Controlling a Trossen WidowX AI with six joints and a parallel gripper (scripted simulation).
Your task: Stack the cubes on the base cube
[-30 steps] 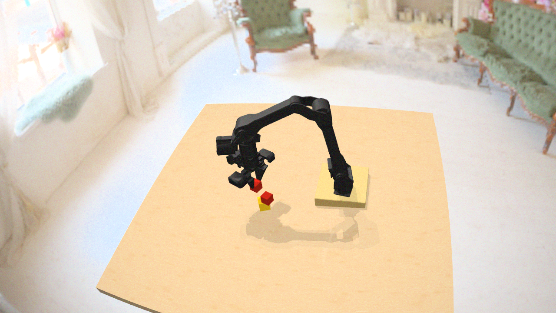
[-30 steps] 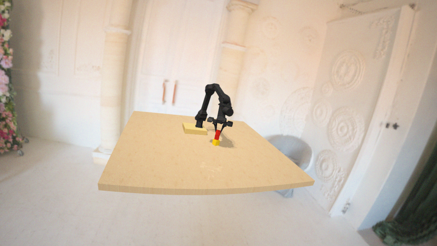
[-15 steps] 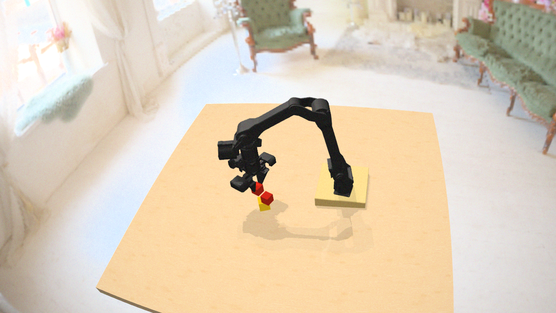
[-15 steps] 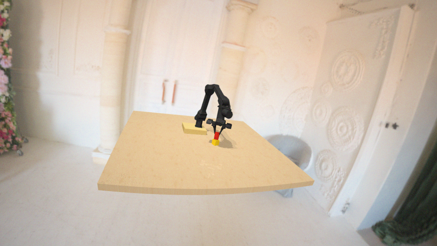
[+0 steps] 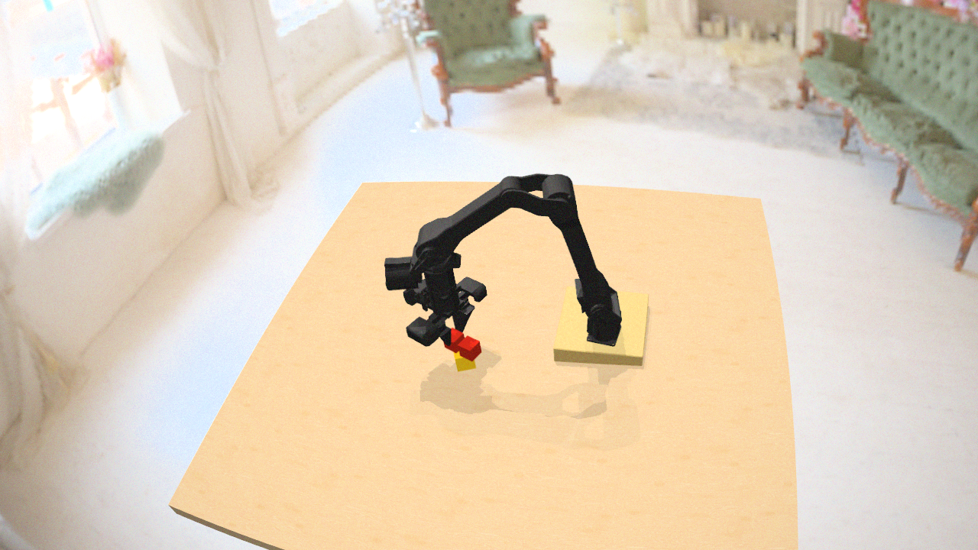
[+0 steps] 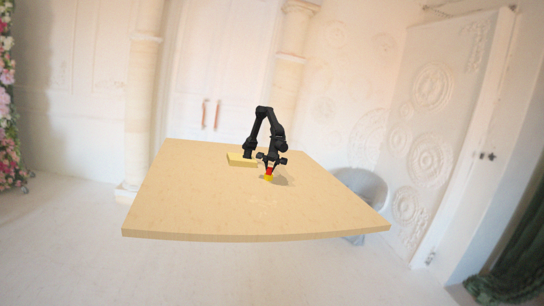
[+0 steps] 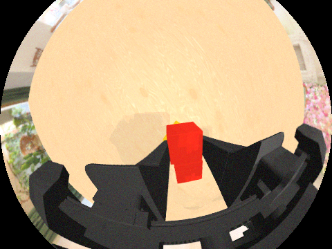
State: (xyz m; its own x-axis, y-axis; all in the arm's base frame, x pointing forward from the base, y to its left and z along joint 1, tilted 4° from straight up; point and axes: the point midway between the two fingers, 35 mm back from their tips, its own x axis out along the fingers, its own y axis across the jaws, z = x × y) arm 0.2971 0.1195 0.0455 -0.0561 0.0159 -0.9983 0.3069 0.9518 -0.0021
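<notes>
The red cube lies 4 cm behind my gripper tip, 1 cm to the left of it and 1 cm below it. Also, from my gripper tip: yellow base cube: 2 cm behind, 1 cm to the left, 4 cm below.
</notes>
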